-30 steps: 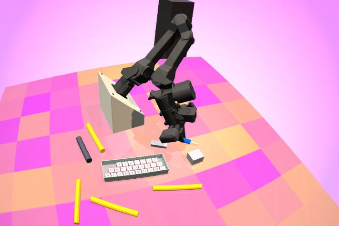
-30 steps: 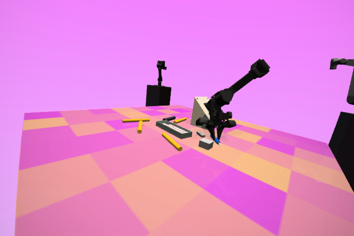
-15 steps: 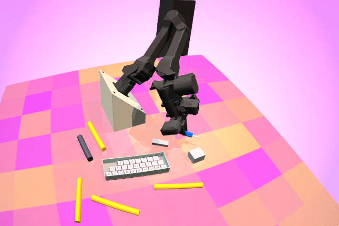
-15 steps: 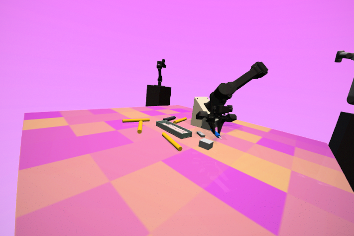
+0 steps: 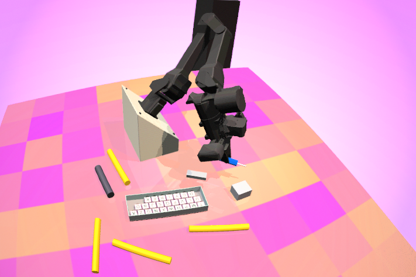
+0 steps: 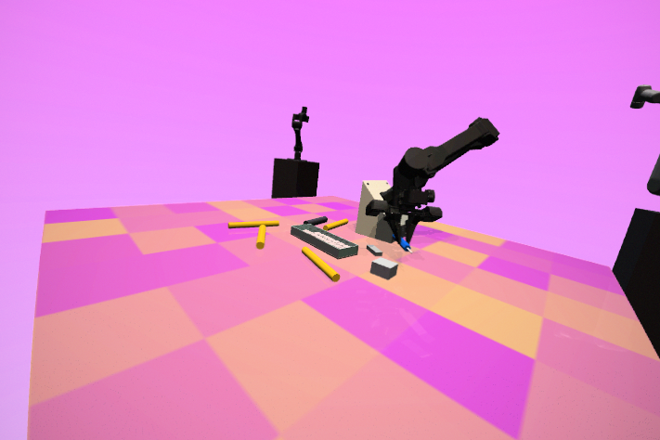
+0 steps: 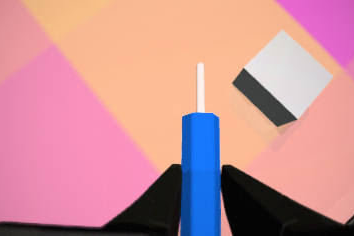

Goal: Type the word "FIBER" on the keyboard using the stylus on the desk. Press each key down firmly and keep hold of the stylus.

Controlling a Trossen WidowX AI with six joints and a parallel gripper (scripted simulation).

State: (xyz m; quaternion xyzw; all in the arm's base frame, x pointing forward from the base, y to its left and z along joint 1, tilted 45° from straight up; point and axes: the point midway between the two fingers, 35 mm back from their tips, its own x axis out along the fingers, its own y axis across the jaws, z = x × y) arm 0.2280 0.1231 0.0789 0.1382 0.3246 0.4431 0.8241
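The blue stylus lies 1 cm ahead of my gripper tip and 1 cm to the left of it. Also, from my gripper tip: grey block 9 cm ahead, 1 cm to the right, 4 cm below; dark grey rod 11 cm behind, 36 cm to the right, 4 cm below.
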